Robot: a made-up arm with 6 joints.
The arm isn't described. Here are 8 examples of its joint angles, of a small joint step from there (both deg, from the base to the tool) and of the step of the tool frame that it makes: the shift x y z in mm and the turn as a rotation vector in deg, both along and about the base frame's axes.
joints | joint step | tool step
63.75 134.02 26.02 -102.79 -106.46 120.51 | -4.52 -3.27 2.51 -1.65 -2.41 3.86 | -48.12 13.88 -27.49 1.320 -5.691 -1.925
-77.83 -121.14 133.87 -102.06 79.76 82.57 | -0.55 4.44 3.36 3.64 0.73 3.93 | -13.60 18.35 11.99 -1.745 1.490 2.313
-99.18 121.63 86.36 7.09 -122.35 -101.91 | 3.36 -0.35 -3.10 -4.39 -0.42 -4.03 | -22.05 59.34 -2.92 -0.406 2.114 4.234
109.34 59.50 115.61 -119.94 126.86 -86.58 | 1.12 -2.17 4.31 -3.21 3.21 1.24 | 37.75 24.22 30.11 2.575 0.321 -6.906
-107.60 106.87 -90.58 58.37 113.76 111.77 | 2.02 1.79 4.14 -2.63 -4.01 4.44 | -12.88 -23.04 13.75 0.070 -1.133 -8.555
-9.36 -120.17 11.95 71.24 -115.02 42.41 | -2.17 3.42 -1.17 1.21 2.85 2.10 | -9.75 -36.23 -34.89 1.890 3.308 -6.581
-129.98 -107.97 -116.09 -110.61 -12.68 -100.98 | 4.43 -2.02 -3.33 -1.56 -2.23 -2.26 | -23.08 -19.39 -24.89 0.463 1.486 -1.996
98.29 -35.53 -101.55 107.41 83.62 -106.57 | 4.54 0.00 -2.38 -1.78 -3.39 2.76 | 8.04 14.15 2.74 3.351 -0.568 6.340
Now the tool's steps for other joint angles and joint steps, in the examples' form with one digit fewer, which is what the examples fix.
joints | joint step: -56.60 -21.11 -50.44 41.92 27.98 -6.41 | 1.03 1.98 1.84 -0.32 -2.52 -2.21
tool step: -6.2 -17.2 3.5 2.81 0.16 5.17
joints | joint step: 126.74 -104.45 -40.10 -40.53 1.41 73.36 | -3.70 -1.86 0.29 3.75 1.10 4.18
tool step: 41.9 -40.0 -7.1 -6.02 2.12 -1.14
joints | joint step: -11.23 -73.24 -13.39 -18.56 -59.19 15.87 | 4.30 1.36 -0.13 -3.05 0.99 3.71
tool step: 58.5 21.5 -2.6 0.75 -0.32 1.15
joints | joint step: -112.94 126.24 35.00 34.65 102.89 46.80 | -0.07 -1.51 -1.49 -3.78 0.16 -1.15
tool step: 18.7 26.3 12.3 -4.38 1.68 2.91
